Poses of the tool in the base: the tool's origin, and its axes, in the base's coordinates. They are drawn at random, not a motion.
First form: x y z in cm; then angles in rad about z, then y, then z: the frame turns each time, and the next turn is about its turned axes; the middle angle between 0 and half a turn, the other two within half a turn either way.
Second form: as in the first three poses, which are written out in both.
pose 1, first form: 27.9 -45.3 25.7 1.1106 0.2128 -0.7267
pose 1, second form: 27.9 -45.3 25.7 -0.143 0.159 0.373
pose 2, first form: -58.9 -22.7 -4.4 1.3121 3.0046 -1.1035
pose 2, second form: -58.9 -22.7 -4.4 -3.019 0.062 -0.722
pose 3, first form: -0.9 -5.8 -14.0 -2.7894 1.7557 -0.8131
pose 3, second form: -0.9 -5.8 -14.0 -1.823 0.742 1.751
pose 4, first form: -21.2 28.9 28.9 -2.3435 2.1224 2.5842
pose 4, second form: -21.2 28.9 28.9 2.432 -0.808 -1.472
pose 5, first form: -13.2 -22.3 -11.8 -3.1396 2.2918 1.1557
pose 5, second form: -13.2 -22.3 -11.8 2.336 0.308 -1.286
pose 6, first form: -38.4 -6.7 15.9 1.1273 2.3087 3.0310
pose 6, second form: -38.4 -6.7 15.9 3.021 -0.826 1.291
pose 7, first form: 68.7 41.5 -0.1 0.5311 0.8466 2.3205
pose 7, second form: 68.7 41.5 -0.1 0.691 -0.536 2.655
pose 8, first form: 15.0 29.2 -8.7 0.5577 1.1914 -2.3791
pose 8, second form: 15.0 29.2 -8.7 -1.047 -0.736 -1.383
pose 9, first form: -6.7 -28.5 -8.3 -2.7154 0.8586 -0.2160
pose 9, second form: -6.7 -28.5 -8.3 -0.243 0.832 -3.039
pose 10, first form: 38.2 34.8 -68.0 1.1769 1.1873 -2.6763
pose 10, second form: 38.2 34.8 -68.0 -0.838 -0.977 -1.034
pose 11, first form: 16.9 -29.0 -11.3 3.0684 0.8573 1.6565
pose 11, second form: 16.9 -29.0 -11.3 0.855 -0.065 -1.588
